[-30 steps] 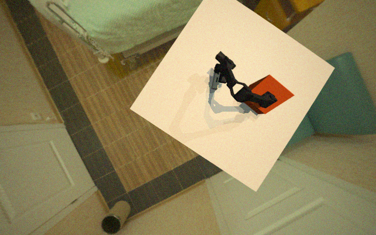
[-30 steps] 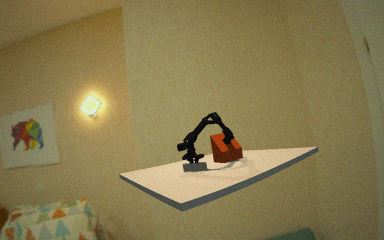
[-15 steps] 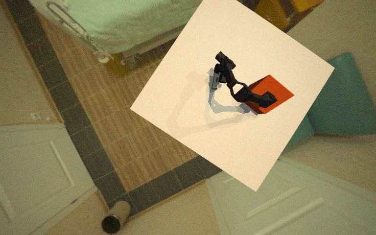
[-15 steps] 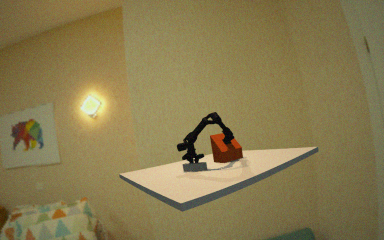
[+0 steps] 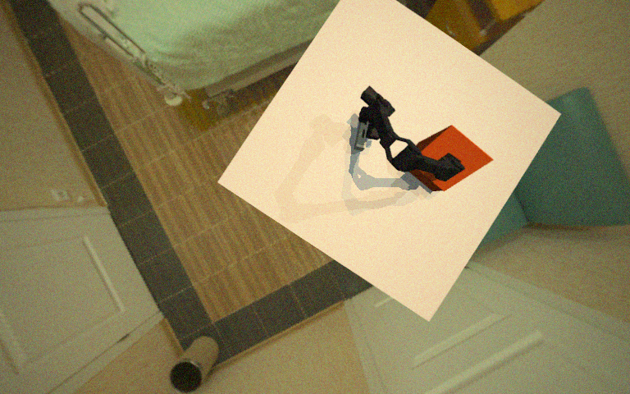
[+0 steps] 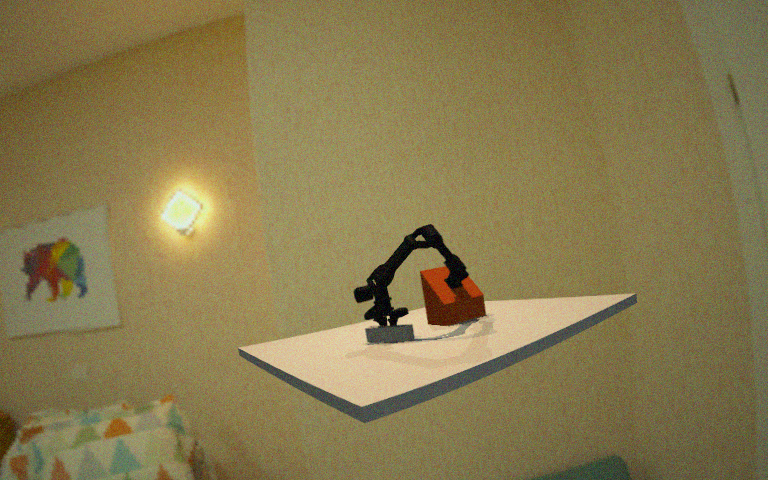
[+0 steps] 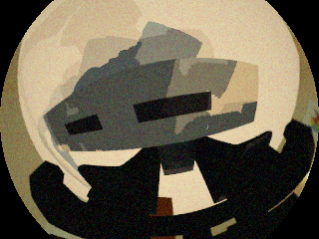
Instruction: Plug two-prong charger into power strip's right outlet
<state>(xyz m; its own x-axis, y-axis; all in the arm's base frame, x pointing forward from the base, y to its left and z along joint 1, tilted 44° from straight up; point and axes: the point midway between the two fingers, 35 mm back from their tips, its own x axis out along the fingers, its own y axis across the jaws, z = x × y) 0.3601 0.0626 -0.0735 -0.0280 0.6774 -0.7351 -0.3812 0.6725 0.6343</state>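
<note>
Now: the dark two-prong charger 10 mm ahead of my gripper tip, 10 mm to the left of it and 10 mm above it.
</note>
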